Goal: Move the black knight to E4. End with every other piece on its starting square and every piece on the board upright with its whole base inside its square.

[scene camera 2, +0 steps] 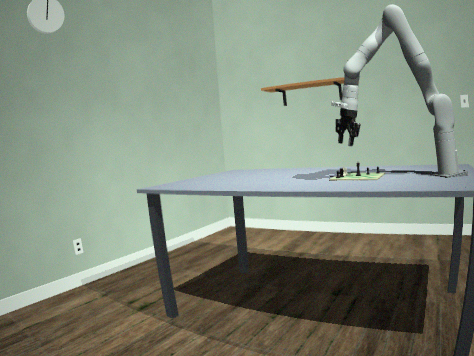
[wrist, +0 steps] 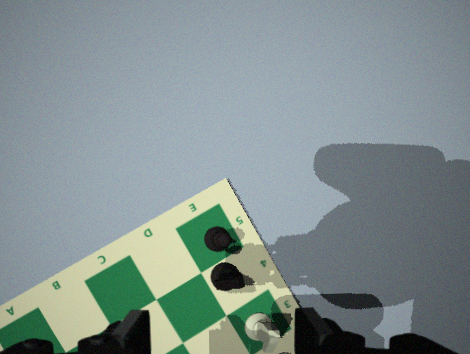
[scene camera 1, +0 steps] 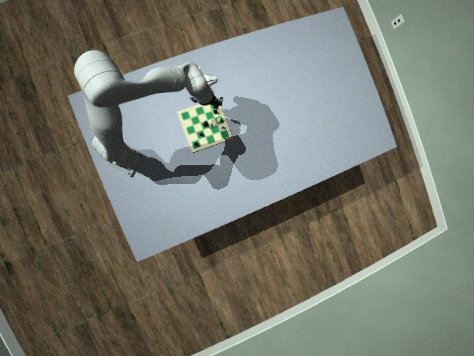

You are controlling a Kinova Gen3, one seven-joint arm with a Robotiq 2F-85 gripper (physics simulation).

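Places are measured from the arm's base along level axes (x ahead, y left, z up), in centimetres.
Pixels of known places: gripper, fingertip midpoint: [scene camera 2: 345, 144] [wrist: 222, 333] [scene camera 1: 210, 104]; arm's base at its link origin: [scene camera 2: 448, 172] [scene camera 1: 125, 157].
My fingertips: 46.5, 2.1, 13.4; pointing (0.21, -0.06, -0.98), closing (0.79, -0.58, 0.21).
Ahead of a thing's pixels: the offset from my fingertips to its top centre, as dx, dy, dz. "pt": to the spot under its first point. Level surfaces: height alone.
The black knight @[+2.8, -1.3, -10.1] [wrist: 226, 276] appears to stand upright on the cream square E4, toward its corner near D4 and E5; its body hides part of its base, so I cannot tell how far the base clears the lines. A black pawn @[+4.0, +1.3, -10.9] [wrist: 218, 238] stands on green E5 beside it. A white piece @[+2.5, -6.1, -10.1] [wrist: 258, 324] stands on E3. The board @[-4.7, -5.1, -14.1] [wrist: 165, 220] [scene camera 1: 193, 150] lies flat on the table. My gripper [wrist: 222, 333] [scene camera 2: 345, 144] is open and empty, well above the board, apart from the pieces.
Other pieces stand on the board, including a tall black piece @[-4.5, -4.9, -7.7] [scene camera 2: 358, 169] and black pieces @[pt -4.8, -5.2, -11.9] [scene camera 1: 205, 124] @[-13.3, -11.5, -10.9] [scene camera 1: 196, 144] in the overhead view. The arm's shadow falls across the table @[dz -14.7] [scene camera 1: 310, 90]. A wooden shelf [scene camera 2: 302, 85] is on the wall behind.
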